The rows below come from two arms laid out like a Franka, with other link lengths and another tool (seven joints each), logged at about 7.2 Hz.
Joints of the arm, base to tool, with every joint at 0 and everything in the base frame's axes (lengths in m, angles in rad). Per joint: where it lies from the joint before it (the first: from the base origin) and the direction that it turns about. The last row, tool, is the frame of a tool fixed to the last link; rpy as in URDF.
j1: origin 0.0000 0.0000 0.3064 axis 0 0 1
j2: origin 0.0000 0.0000 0.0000 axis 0 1 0
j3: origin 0.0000 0.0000 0.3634 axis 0 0 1
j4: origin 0.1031 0.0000 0.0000 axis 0 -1 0
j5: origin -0.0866 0.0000 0.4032 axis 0 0 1
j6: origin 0.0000 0.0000 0.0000 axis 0 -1 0
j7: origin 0.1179 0.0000 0.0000 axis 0 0 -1
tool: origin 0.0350 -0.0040 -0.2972 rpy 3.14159 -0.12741 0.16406
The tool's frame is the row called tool.
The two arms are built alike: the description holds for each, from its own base.
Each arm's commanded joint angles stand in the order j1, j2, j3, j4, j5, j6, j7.
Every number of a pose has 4 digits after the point.
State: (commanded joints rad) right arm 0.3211 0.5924 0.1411 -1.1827 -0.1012 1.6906 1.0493; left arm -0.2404 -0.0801 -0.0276 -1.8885 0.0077 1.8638 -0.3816
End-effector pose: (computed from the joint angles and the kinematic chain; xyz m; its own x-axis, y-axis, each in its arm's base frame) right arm 0.7557 0.2923 0.2498 0.9094 -0.4055 0.0927 -0.4124 -0.9080 0.0743; left arm 0.6336 -0.1625 0.3779 0.9459 0.2708 0.1788 0.2716 -0.9622 0.0204
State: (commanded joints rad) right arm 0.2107 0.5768 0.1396 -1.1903 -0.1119 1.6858 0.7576; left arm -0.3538 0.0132 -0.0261 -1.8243 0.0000 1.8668 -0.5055
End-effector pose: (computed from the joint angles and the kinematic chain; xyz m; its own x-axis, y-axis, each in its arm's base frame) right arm 0.7882 0.2107 0.2575 0.9685 -0.2351 0.0827 -0.2410 -0.9679 0.0708; left arm 0.6354 -0.2392 0.3530 0.9468 0.2849 0.1496 0.2854 -0.9582 0.0185
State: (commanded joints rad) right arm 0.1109 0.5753 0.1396 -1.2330 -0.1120 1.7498 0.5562; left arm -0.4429 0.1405 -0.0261 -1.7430 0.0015 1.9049 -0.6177
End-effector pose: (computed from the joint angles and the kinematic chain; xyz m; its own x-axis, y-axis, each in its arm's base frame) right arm 0.8148 0.1411 0.2433 0.9871 -0.1324 0.0904 -0.1374 -0.9892 0.0511; left arm 0.6487 -0.3090 0.3162 0.9414 0.3066 0.1406 0.3074 -0.9514 0.0167
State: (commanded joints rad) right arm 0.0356 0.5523 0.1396 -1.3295 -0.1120 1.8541 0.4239; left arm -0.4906 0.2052 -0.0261 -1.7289 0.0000 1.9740 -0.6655
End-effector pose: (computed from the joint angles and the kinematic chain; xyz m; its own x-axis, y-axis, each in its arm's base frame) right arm 0.8262 0.0891 0.2235 0.9913 -0.0667 0.1138 -0.0714 -0.9967 0.0384; left arm 0.6546 -0.3504 0.2877 0.9391 0.3093 0.1498 0.3079 -0.9509 0.0331
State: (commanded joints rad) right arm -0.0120 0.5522 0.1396 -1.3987 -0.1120 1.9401 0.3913; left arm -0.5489 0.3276 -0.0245 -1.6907 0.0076 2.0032 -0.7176
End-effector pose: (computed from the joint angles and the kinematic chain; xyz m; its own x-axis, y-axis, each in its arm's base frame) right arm 0.8310 0.0550 0.1977 0.9889 -0.0744 0.1286 -0.0791 -0.9964 0.0316; left arm 0.6486 -0.3928 0.2216 0.9473 0.2982 0.1168 0.3014 -0.9534 -0.0109
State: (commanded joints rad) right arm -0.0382 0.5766 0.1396 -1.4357 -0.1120 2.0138 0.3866; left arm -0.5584 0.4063 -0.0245 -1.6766 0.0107 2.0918 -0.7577
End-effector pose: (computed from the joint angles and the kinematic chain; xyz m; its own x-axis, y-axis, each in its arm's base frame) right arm 0.8370 0.0370 0.1679 0.9859 -0.0919 0.1395 -0.0960 -0.9951 0.0234; left arm 0.6650 -0.4103 0.1816 0.9356 0.3274 0.1322 0.3293 -0.9442 0.0074
